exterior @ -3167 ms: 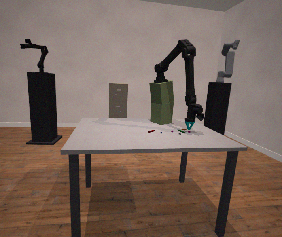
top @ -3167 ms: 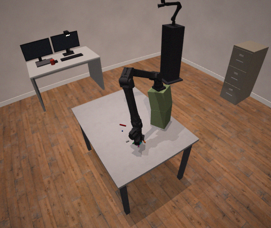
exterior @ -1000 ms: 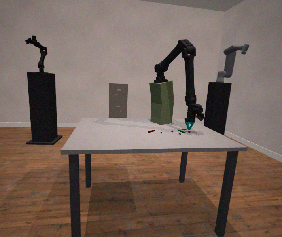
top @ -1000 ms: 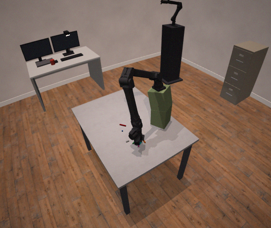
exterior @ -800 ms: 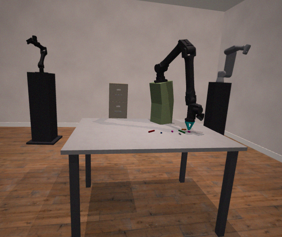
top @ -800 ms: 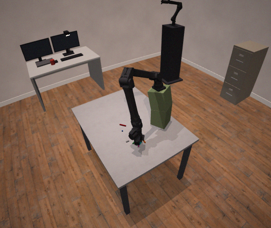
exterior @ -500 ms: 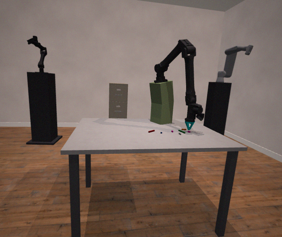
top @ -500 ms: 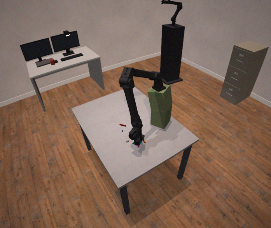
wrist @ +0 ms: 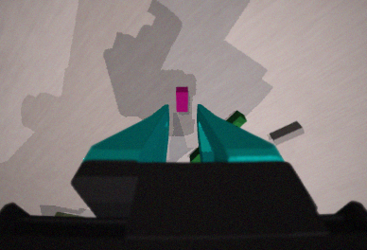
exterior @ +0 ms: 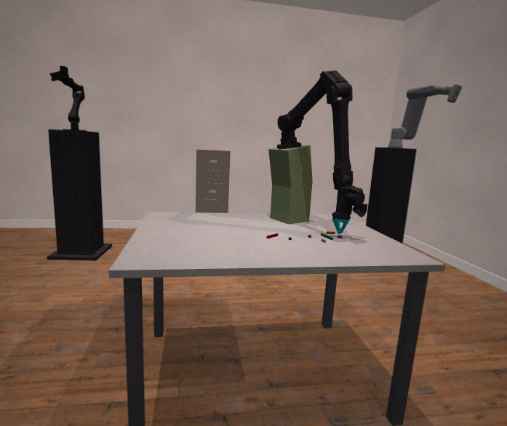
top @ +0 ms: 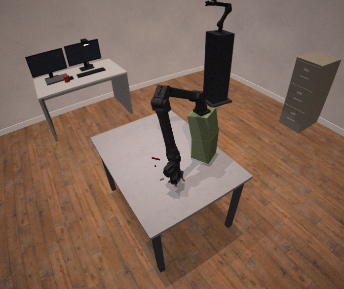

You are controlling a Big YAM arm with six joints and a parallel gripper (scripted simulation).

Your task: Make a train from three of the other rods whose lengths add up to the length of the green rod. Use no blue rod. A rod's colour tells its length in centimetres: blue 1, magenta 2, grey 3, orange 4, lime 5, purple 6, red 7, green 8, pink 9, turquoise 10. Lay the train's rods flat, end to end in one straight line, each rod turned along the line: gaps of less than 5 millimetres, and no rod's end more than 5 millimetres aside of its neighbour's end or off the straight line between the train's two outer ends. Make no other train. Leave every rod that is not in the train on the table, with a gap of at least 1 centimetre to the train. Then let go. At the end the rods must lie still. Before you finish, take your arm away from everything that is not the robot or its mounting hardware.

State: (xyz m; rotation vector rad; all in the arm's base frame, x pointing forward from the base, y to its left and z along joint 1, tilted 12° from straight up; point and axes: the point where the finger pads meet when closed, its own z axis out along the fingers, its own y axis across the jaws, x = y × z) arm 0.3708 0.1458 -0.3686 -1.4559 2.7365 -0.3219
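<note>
Now: the green rod 6 cm to the right of my hand and 3 cm below it. Also, from my hand: orange rod: 7 cm behind, 3 cm below, 2 cm to the right; then grey rod: 10 cm to the right, 7 cm ahead, 3 cm below; then small blue rod: 25 cm to the right, 5 cm ahead, 3 cm below.
</note>
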